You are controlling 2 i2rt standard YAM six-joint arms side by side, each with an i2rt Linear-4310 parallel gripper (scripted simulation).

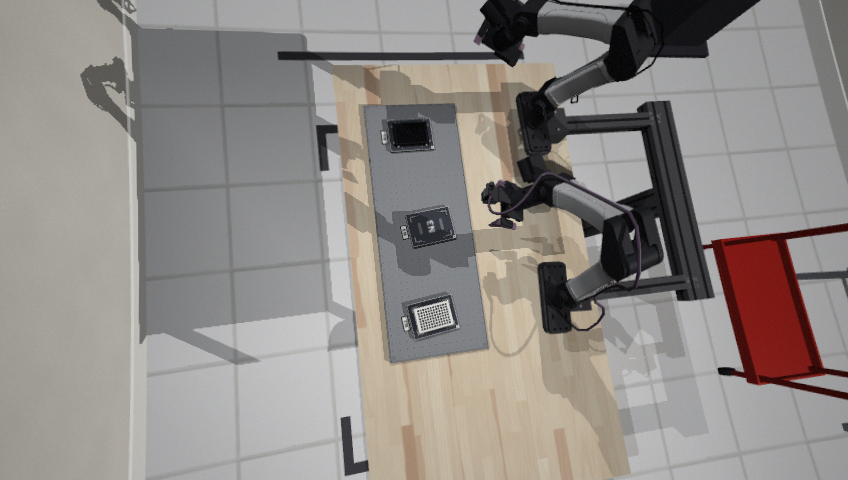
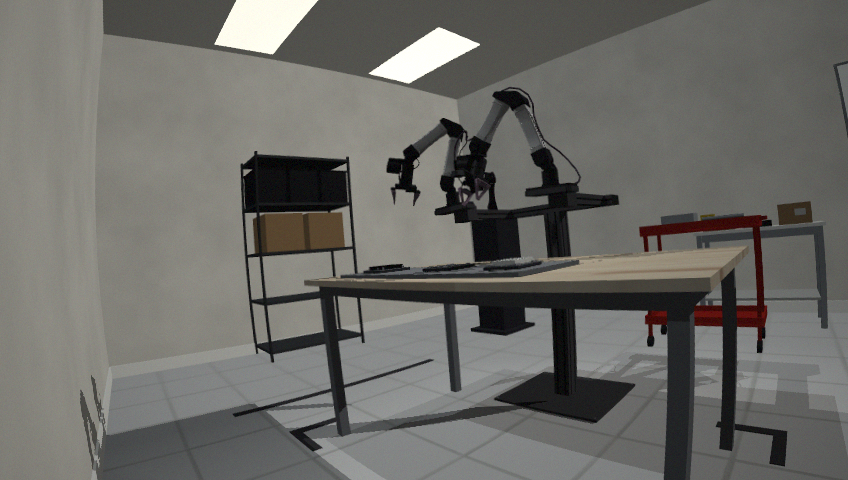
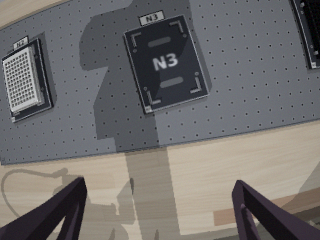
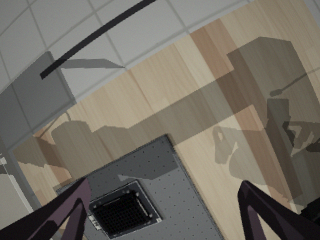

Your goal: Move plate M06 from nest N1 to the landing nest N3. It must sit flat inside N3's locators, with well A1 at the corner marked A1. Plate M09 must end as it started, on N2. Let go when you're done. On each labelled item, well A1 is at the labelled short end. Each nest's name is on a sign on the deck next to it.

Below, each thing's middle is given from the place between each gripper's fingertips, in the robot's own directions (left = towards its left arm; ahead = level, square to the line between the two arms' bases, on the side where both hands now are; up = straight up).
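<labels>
Nest N3 (image 1: 431, 214) is 48 cm to the left of my right hand, 31 cm below it and 17 cm ahead of it. White plate M09 (image 1: 444, 318) is far to the left of my right hand, far below it and a fair way ahead of it. Relative to black plate M06 (image 1: 416, 132), my right hand is 14 cm to the right of it, 22 cm short of it and 30 cm above it.
Nest N3 is 14 cm ahead of my left hand and 25 cm below it. Black plate M06 is 19 cm ahead of my left hand, 35 cm to the right of it and 24 cm below it. My left hand is a fair way short of the white plate M09, a fair way above it and far to the right of it.
</labels>
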